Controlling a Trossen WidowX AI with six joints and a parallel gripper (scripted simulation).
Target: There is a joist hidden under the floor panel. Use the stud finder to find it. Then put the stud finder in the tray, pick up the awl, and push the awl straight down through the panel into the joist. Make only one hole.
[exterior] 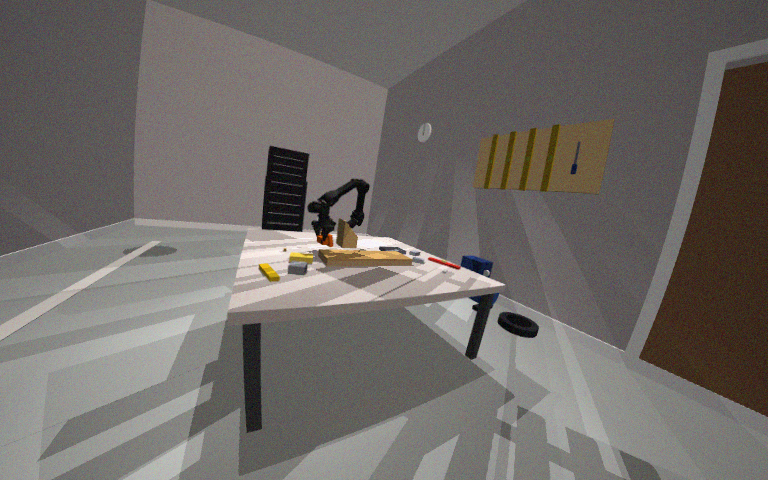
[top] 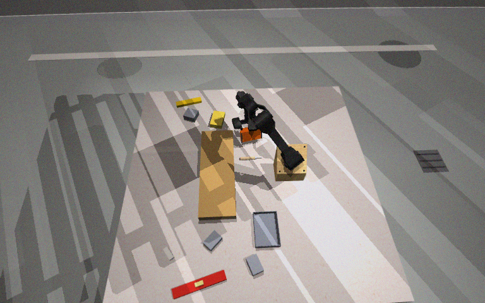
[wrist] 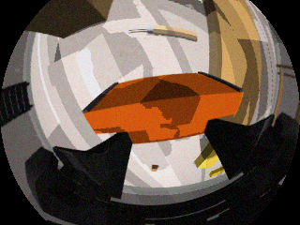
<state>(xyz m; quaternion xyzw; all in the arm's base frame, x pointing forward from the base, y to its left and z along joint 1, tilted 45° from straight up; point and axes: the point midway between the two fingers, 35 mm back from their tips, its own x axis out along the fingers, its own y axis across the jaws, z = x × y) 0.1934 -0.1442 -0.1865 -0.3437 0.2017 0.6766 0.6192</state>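
Now: the stud finder 10 mm to the left of my gripper tip and 10 mm ahead of it. Round my gripper tip: green square (30 mm ahead, 10 mm below); then grey block (350 mm ahead, 180 mm to the right, 60 mm below); then awl (140 mm to the left, 70 mm below, 20 mm behind).
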